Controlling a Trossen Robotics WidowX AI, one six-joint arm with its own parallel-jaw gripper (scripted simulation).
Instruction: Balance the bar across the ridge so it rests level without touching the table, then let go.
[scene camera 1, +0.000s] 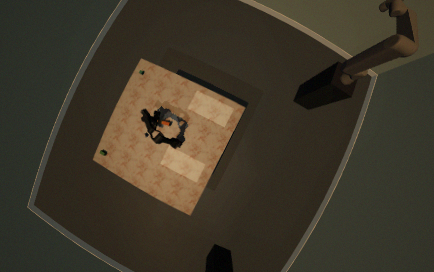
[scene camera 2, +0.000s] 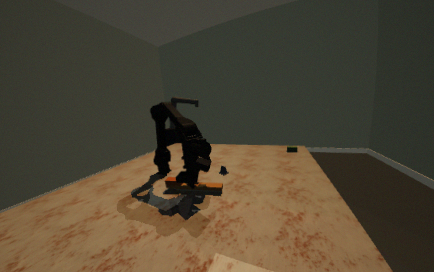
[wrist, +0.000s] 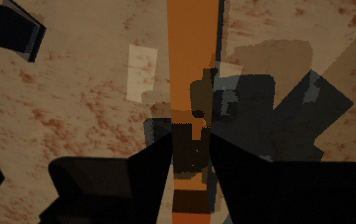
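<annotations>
A bar is carried by the gripper (wrist: 190, 137).
</annotations>
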